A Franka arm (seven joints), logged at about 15 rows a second.
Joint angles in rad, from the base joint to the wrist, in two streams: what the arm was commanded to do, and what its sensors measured. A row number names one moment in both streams.
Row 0, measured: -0.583 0.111 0.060 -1.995 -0.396 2.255 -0.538
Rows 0 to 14, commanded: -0.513 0.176 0.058 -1.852 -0.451 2.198 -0.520; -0.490 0.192 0.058 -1.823 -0.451 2.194 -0.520; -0.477 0.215 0.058 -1.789 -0.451 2.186 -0.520; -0.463 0.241 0.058 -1.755 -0.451 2.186 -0.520; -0.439 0.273 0.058 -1.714 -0.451 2.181 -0.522; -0.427 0.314 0.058 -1.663 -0.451 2.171 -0.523; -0.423 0.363 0.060 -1.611 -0.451 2.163 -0.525; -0.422 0.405 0.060 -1.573 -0.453 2.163 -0.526; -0.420 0.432 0.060 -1.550 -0.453 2.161 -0.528; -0.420 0.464 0.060 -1.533 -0.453 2.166 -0.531; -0.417 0.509 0.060 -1.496 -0.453 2.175 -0.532; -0.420 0.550 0.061 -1.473 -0.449 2.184 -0.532; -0.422 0.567 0.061 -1.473 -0.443 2.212 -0.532; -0.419 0.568 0.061 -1.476 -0.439 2.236 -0.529; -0.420 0.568 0.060 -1.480 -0.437 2.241 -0.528
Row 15, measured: -0.426 0.549 0.063 -1.523 -0.426 2.230 -0.536
